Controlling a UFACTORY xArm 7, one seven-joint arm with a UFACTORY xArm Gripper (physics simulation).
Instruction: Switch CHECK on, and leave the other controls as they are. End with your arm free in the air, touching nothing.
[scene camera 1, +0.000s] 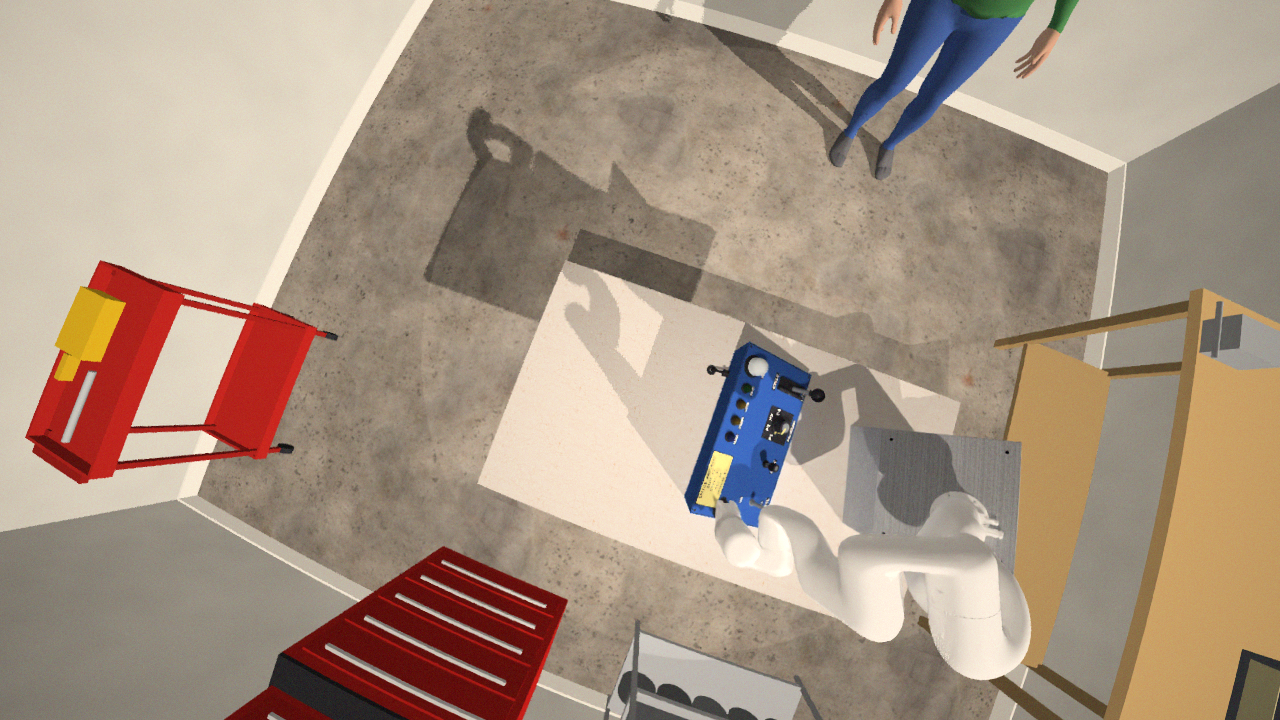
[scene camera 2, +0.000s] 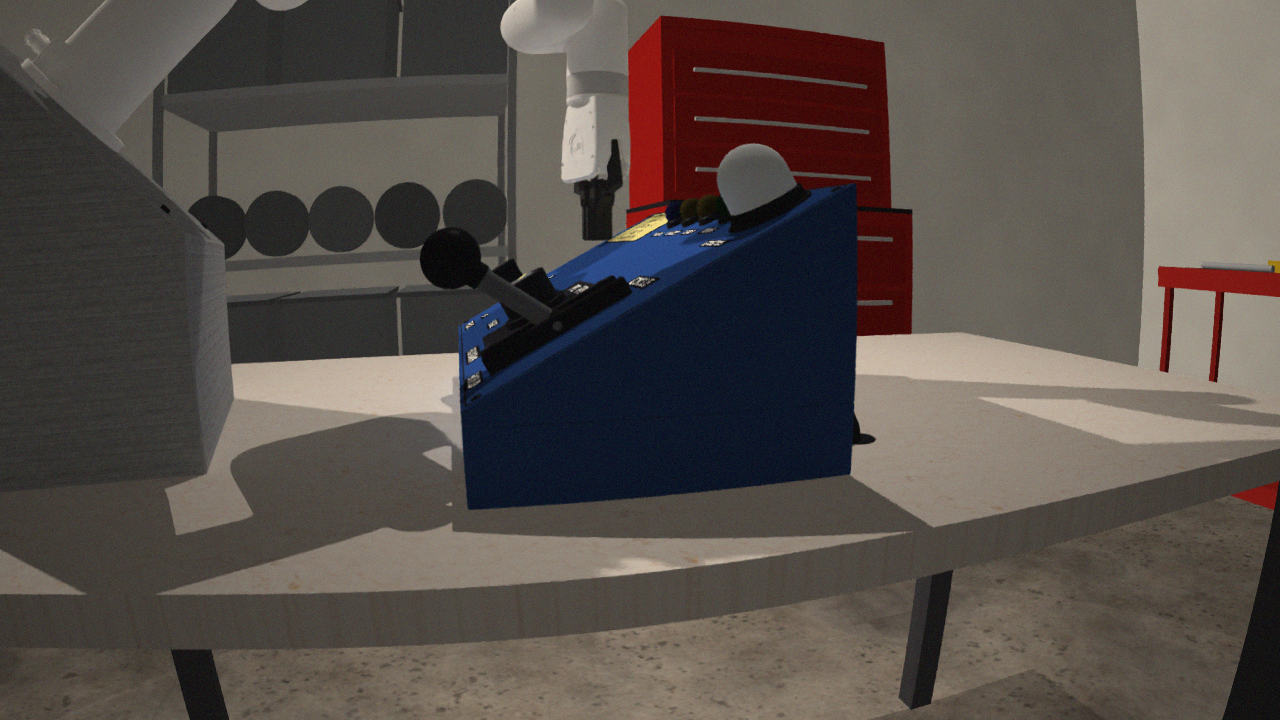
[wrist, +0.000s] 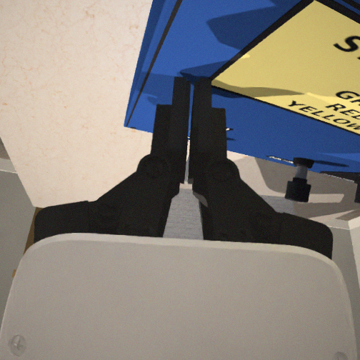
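Seen in the pictures: gripper, between the fingertips: (scene camera 2: 597, 240); arm's base, origin of its link: (scene camera 2: 70, 110).
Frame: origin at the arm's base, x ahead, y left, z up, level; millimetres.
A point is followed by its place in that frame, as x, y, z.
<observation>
The blue control panel (scene camera 1: 748, 447) @(521, -62, -173) (scene camera 2: 662, 394) @(458, -335, -245) (wrist: 200, 30) stands on the table with its sloped face up. My gripper (scene camera 1: 723, 502) @(577, 127, -150) (scene camera 2: 597, 238) @(577, 127, -150) (wrist: 190, 99) is shut and empty. Its fingers point down at the CHECK end of the face, by a corner of the yellow label (scene camera 1: 715, 479) @(604, 41, -136) (scene camera 2: 639, 228) @(605, 60, -138) (wrist: 300, 65). I cannot tell whether the tips touch the face. The CHECK toggle (scene camera 1: 758, 503) @(456, 95, -192) is a small pale lever in scene camera 1, too small to read its position. In the wrist view it does not show; the fingers cover part of the face.
A black knob (scene camera 1: 770, 465) @(447, -23, -179) (wrist: 298, 190), a rotary selector (scene camera 1: 781, 427) @(436, -137, -175), a ball-ended lever (scene camera 1: 816, 394) @(361, -249, -148) (scene camera 2: 450, 257) @(347, -269, -163), a white dome (scene camera 1: 757, 366) @(559, -284, -89) (scene camera 2: 754, 181) @(536, -310, -116) and several small buttons are on the panel. The grey arm pedestal (scene camera 1: 872, 483) @(148, -30, -157) (scene camera 2: 98, 313) @(93, -196, -186) stands beside it on the table (scene camera 1: 537, 429) @(1169, 32, -309) (scene camera 2: 358, 568) @(275, -386, -308).
</observation>
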